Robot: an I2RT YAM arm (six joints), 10 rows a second.
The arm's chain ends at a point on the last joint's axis. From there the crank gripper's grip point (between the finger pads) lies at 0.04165 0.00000 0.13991 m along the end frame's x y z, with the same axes.
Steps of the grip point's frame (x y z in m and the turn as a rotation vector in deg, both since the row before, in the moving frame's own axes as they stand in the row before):
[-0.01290, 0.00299, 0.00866, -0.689, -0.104, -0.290]
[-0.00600, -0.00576, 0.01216, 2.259, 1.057, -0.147]
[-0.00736, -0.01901, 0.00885, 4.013, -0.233, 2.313]
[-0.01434, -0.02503, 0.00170, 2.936, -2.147, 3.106]
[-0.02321, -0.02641, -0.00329, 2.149, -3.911, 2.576]
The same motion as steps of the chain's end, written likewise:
[-0.01265, 0.00152, 0.00859, -0.689, -0.104, -0.290]
[-0.00857, -0.00015, 0.01306, 2.259, 1.057, -0.147]
[-0.00696, -0.01088, 0.00897, 4.013, -0.233, 2.313]
[-0.00921, -0.01994, 0.00037, 2.936, -2.147, 3.106]
[-0.01365, -0.02277, -0.00574, 2.149, -3.911, 2.576]

